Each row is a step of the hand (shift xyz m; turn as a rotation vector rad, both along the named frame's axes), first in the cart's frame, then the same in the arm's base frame.
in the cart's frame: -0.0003 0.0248 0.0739 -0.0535 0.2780 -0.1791
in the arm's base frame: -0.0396 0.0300 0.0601 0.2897 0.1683 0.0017
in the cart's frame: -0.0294 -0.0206 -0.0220 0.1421 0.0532 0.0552
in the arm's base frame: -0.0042 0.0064 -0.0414 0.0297 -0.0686 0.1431
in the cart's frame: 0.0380 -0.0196 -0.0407 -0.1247 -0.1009 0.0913
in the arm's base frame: 0.0283 -0.0496 -0.0149 -0.1631 0.0571 -0.0648
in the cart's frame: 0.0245 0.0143 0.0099 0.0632 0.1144 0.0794
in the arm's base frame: 0.0080 -0.0087 0.0276 0.0284 0.0341 0.1464
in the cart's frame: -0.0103 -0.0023 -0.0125 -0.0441 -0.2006 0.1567
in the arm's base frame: 0.0051 0.0041 -0.0150 -0.2514 -0.0510 -0.0302
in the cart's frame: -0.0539 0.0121 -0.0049 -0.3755 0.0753 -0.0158
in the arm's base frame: -0.0033 0.0483 -0.0271 -0.0421 0.3349 -0.1816
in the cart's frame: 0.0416 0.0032 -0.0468 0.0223 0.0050 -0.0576
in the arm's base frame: 0.0478 -0.0403 -0.0048 0.0517 -0.0264 -0.0216
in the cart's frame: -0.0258 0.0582 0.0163 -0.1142 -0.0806 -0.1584
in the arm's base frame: 0.0169 0.0577 0.0265 0.0374 0.0095 -0.2077
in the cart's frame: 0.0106 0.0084 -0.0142 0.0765 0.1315 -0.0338
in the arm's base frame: 0.0185 -0.0063 0.0013 0.1264 0.0104 0.0905
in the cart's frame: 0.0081 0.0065 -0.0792 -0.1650 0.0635 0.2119
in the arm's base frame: 0.0649 -0.0188 -0.0426 -0.1621 0.2101 0.0759
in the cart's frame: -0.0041 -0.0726 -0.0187 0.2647 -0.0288 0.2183
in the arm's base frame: -0.0319 -0.0433 -0.0524 -0.1090 -0.1792 0.2731
